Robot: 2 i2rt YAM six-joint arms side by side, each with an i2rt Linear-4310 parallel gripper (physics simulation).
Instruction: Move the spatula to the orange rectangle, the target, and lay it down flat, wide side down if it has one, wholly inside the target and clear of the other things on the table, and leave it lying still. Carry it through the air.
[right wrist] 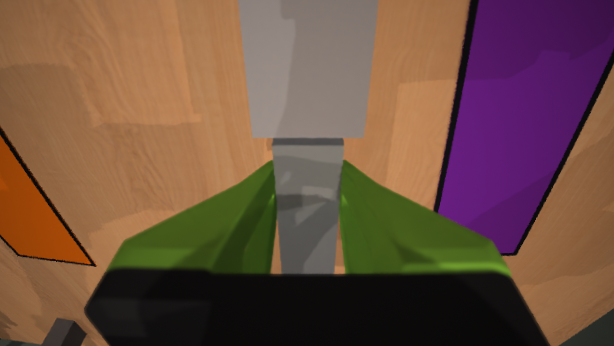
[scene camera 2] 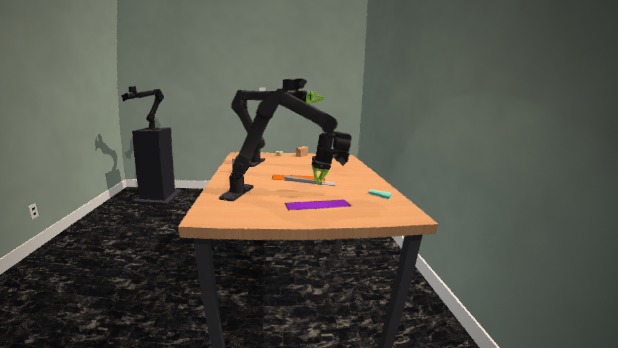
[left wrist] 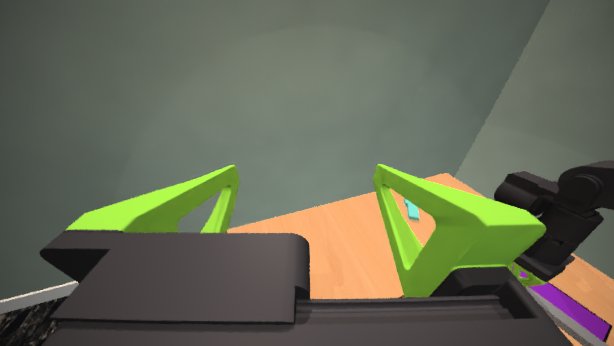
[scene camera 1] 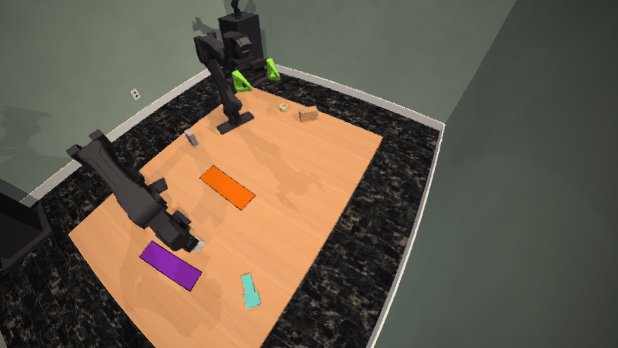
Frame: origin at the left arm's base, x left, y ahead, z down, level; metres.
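Where they show: left gripper, between the fingertips: (scene camera 2: 321, 98) (left wrist: 306, 172) (scene camera 1: 266, 83); right gripper, between the fingertips: (right wrist: 308, 173) (scene camera 2: 317, 182); left arm's base, origin of its link: (scene camera 2: 255, 162) (scene camera 1: 235, 123); right arm's base, origin of its link: (scene camera 2: 237, 192).
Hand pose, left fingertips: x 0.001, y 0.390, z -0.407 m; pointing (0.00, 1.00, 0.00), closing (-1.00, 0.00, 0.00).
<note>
Things, the pixels of their top centre, and the offset from my left fingertips. "spot": a spot on its surface instead.
- grey spatula, centre of its top: (right wrist: 304, 274) (scene camera 1: 176, 228) (scene camera 2: 310, 176) dx -0.454, dy +0.044, dz +0.324 m
- purple rectangle, a spot on its surface: (right wrist: 520, 125) (scene camera 2: 318, 204) (scene camera 1: 169, 265) spot: dx -0.554, dy +0.103, dz +0.406 m
- teal paddle-shaped thing, centre of its top: (scene camera 1: 249, 290) (left wrist: 412, 205) (scene camera 2: 380, 192) dx -0.362, dy +0.347, dz +0.392 m
- grey block, centre of its top: (scene camera 1: 188, 132) dx -0.238, dy -0.398, dz +0.331 m
- brown box, centre of its top: (scene camera 1: 308, 109) (scene camera 2: 302, 147) dx +0.313, dy -0.170, dz +0.347 m
The grey spatula (scene camera 1: 199, 245) (scene camera 2: 327, 183) (right wrist: 310, 70) has a wide flat blade and a narrower handle. My right gripper (scene camera 2: 320, 181) (right wrist: 308, 173) is shut on the handle and holds the spatula roughly level, above the wood between the two rectangles. In scene camera 1 the right arm hides the handle. The orange rectangle (scene camera 1: 227, 188) (scene camera 2: 278, 177) (right wrist: 30, 215) lies up and to the right of the blade in scene camera 1; the handle passes in front of it in scene camera 2. My left gripper (scene camera 1: 258, 79) (scene camera 2: 322, 98) (left wrist: 306, 172) is open and empty, high near the table's far end.
A purple rectangle (scene camera 1: 170, 266) (scene camera 2: 318, 205) (right wrist: 520, 125) lies beside the spatula. A teal paddle-shaped thing (scene camera 1: 250, 291) (scene camera 2: 380, 193) (left wrist: 412, 210) lies flat. A grey block (scene camera 1: 191, 137), a brown box (scene camera 1: 308, 115) (scene camera 2: 301, 151) and a small pale ring stand farther away.
</note>
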